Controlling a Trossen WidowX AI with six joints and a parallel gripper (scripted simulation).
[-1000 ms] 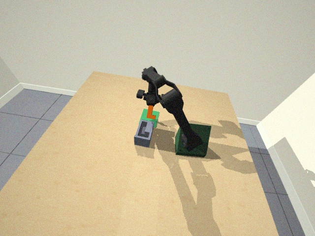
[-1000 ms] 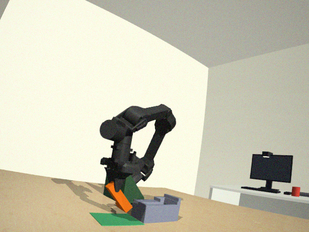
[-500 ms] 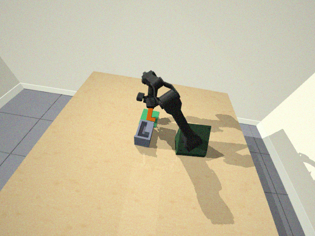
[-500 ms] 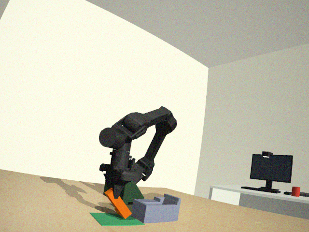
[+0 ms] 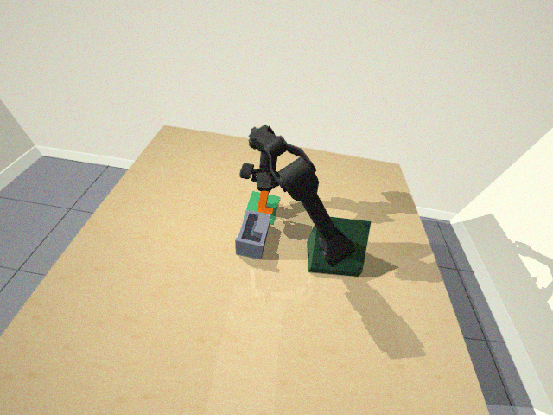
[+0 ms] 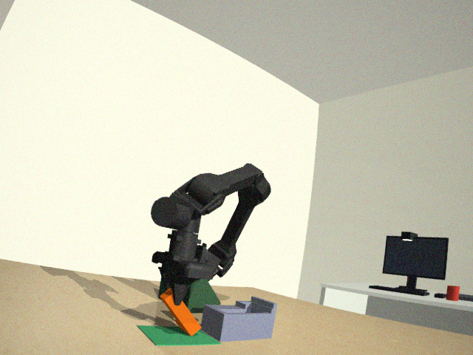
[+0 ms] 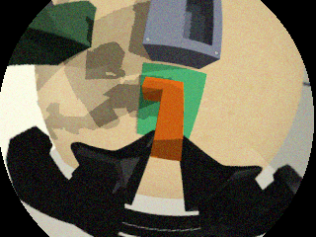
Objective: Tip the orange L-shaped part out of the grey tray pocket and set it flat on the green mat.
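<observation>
The orange L-shaped part lies 3 cm to the left of my gripper tip, 3 cm below it and 2 cm behind it. Round my gripper tip: green mat 9 cm below, 2 cm to the left.
</observation>
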